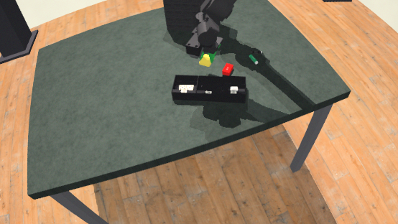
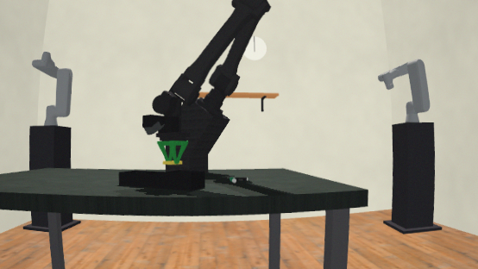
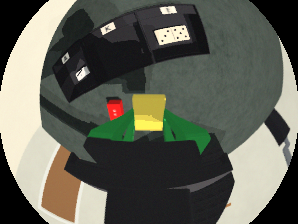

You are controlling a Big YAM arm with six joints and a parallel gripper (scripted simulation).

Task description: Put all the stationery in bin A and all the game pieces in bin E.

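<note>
The grey piece is 12 cm ahead of my hand, 7 cm to the left of it and 5 cm below it. Also, from my hand: red block (8 cm to the left, 6 cm below); bin row (10 cm ahead, 1 cm to the right, 5 cm below); yellow block (right at my hand).
</note>
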